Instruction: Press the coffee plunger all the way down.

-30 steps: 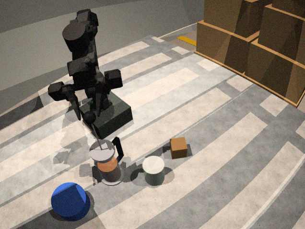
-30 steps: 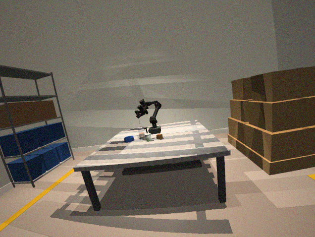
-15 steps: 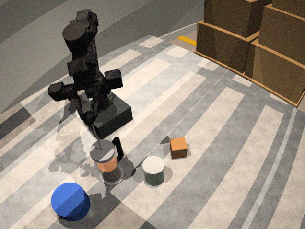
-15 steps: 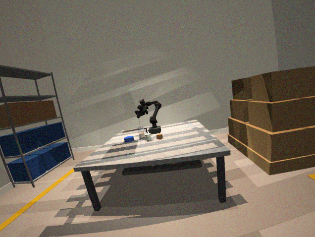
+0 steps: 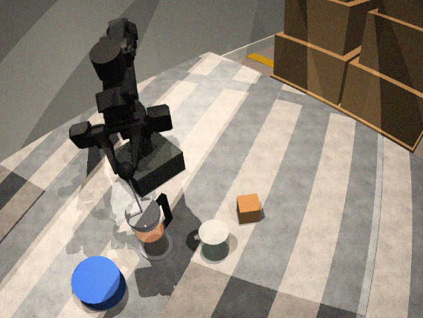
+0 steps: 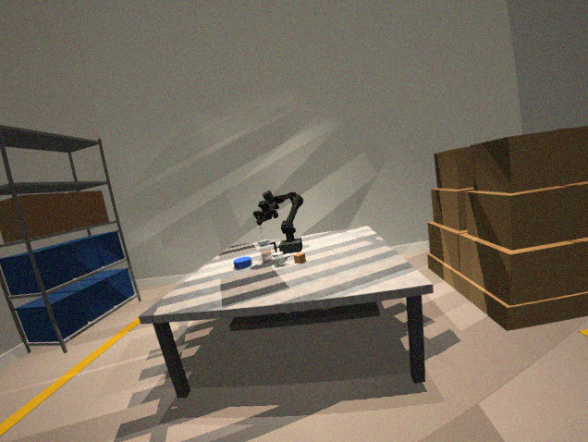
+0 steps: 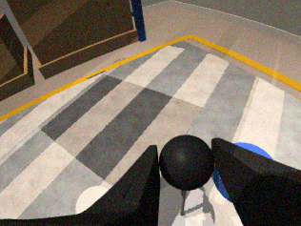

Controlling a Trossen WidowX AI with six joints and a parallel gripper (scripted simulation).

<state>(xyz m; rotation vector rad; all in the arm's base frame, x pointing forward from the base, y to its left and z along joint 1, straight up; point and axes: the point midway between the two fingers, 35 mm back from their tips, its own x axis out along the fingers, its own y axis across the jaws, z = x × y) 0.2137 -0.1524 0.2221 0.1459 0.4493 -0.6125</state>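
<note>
The coffee press is 1 cm behind my gripper tip, 2 cm to the left of it and 14 cm below it. From my gripper tip the other things lie so: blue disc 2 cm behind, 16 cm to the right, 25 cm below.
</note>
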